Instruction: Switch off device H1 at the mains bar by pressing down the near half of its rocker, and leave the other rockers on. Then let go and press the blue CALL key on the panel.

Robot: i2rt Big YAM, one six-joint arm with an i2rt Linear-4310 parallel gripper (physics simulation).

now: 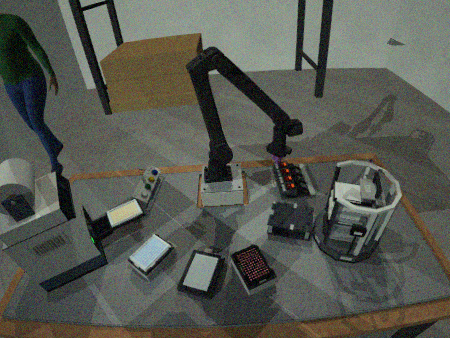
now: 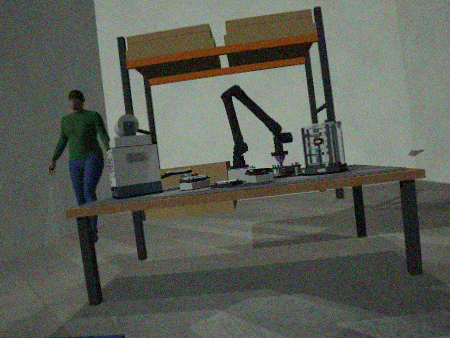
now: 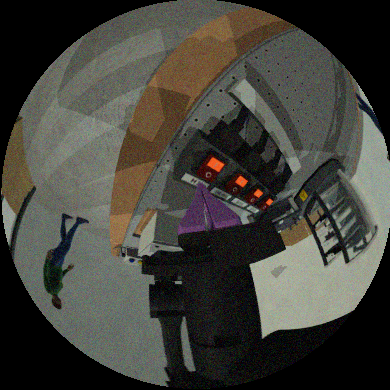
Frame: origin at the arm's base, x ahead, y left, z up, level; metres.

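Seen in the pictures: gripper, between the fingertips: (image 1: 278, 164) (image 3: 200, 185); arm's base, origin of its link: (image 1: 218, 175) (image 2: 239, 167) (image 3: 165, 255).
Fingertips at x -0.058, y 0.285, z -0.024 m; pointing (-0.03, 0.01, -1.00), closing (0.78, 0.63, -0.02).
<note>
Offsets run from my fingertips to a thing's top centre.
The mains bar (image 1: 301, 179) (image 2: 286, 171) (image 3: 186, 159) lies near the table's back edge, with four rockers in a row. The H1 rocker @[0.002 m back, 0.027 m left, 0.001 m up] (image 3: 212, 168) is at the end nearest that edge; its far half glows orange. The other three rockers also glow orange. My gripper (image 1: 277, 160) (image 2: 281, 163) (image 3: 200, 185) is shut and empty, its purple tips pointing down close beside the near side of the H1 rocker, over the label strip, partly covering it; contact cannot be made out. The panel @[0.040 m ahead, 0.622 m right, 0.032 m up] (image 1: 142, 193) with the blue CALL key @[0.030 m back, 0.586 m right, 0.023 m up] (image 1: 154, 172) (image 3: 132, 260) is left of my base.
Black plugs (image 3: 245, 120) stand along the bar's far side. A dark box @[0.322 m ahead, 0.025 m right, 0.024 m up] (image 1: 291, 220) is in front of the bar. A clear-walled round enclosure @[0.408 m ahead, 0.173 m left, 0.237 m up] (image 1: 395, 192) (image 2: 324, 145) stands to the right. My base (image 1: 223, 196) lies between bar and panel. Plates and a large machine @[0.375 m ahead, 0.899 m right, 0.404 m up] (image 1: 50, 245) are farther left.
</note>
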